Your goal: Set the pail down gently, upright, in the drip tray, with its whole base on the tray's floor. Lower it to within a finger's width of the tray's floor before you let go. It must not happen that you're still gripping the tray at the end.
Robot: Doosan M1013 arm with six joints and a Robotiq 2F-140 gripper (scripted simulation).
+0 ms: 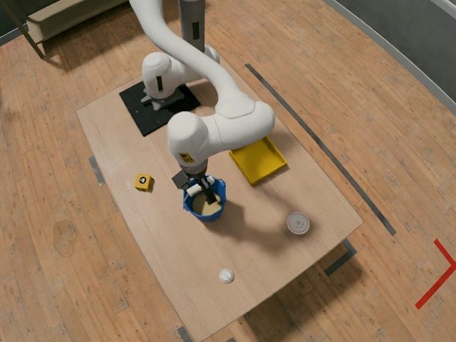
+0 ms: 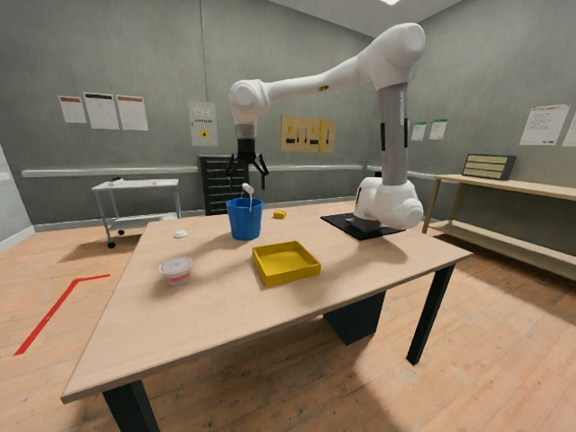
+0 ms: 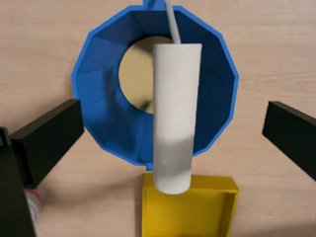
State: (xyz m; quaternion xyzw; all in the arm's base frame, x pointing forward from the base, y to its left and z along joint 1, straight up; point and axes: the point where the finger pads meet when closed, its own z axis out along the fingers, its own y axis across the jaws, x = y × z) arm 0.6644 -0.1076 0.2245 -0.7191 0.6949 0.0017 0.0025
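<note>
Right now the pail handle is 10 mm ahead of my hand and 30 mm below it. Also, from my hand: blue pail (10 mm ahead, 90 mm below); then yellow drip tray (60 mm behind, 320 mm to the left, 220 mm below).
</note>
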